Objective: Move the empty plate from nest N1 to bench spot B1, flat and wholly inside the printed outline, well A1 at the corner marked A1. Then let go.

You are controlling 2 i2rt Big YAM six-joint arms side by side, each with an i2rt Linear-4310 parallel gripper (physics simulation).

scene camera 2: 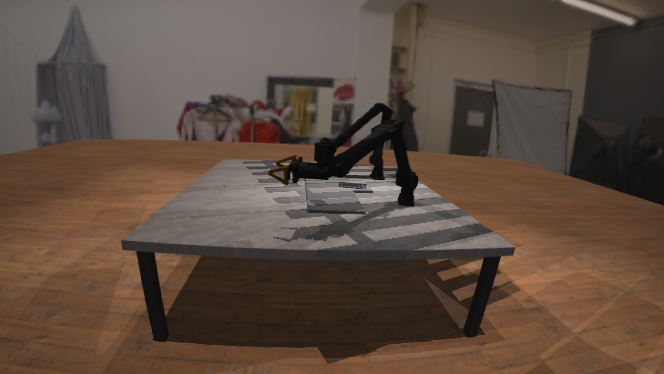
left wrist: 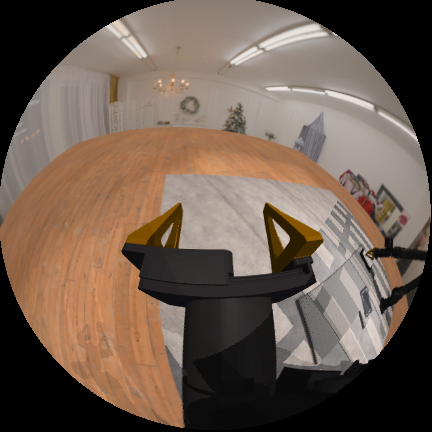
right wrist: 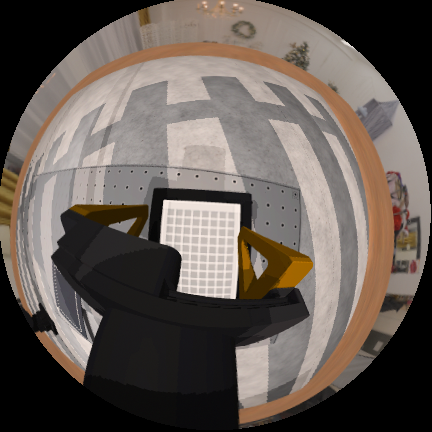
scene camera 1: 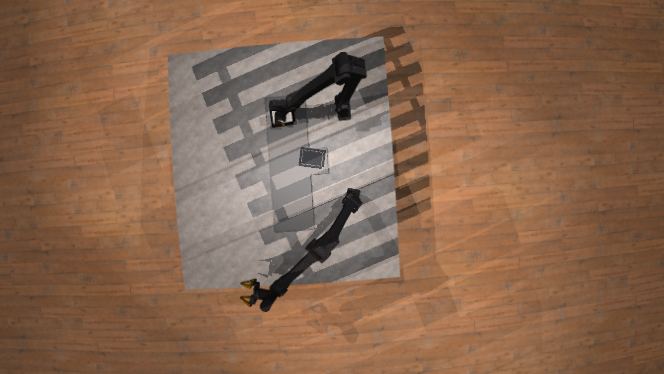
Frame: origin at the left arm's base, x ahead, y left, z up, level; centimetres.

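Seen in the pictures: left gripper, fingertip midpoint: [scene camera 2: 272, 167] [left wrist: 223, 206] [scene camera 1: 240, 290]; right gripper, fingertip midpoint: [left wrist: 365, 252] [right wrist: 192, 221] [scene camera 1: 275, 117]; left arm's base, origin of the base link: [scene camera 2: 405, 202] [scene camera 1: 352, 197]; right arm's base, origin of the base link: [scene camera 2: 377, 178] [scene camera 1: 343, 111].
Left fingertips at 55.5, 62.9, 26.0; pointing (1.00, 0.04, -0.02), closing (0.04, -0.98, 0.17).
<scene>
Offsets run from my left fingertips to a thing's middle, as dx, dy, dz. "spot": to the spot under its first point. Level surfaces: height alone.
The white plate @(+1.4, -107.6, -22.8) [right wrist: 200, 245] [scene camera 1: 288, 117], with its grid of empty wells, lies flat in the black frame of the nest @(+1.3, -107.6, -23.8) [right wrist: 202, 194]. My right gripper [right wrist: 192, 221] [scene camera 1: 283, 123] [left wrist: 366, 252] is open over the plate, pointing down. In the right wrist view one fingertip shows beside the nest's left wall, the other at the plate's right edge; their height is unclear. The dark bench spot @(spot: -24.4, -84.5, -24.5) [scene camera 1: 313, 157] [right wrist: 67, 300] [scene camera 2: 352, 185] with its printed outline holds no plate; its A1 mark is unreadable. My left gripper [left wrist: 223, 206] [scene camera 1: 242, 292] [scene camera 2: 273, 168] is open and empty, far from the plate.
A thin grey perforated board @(dz -24.7) [scene camera 1: 292, 200] [right wrist: 275, 215] lies under the nest on the square grey table @(dz -26.0) [scene camera 1: 200, 150] [scene camera 2: 200, 225]. The left arm [scene camera 1: 320, 247] reaches past the table's lower edge. The right arm [scene camera 1: 315, 90] reaches over the board's upper end. Striped shadows cross the table.
</scene>
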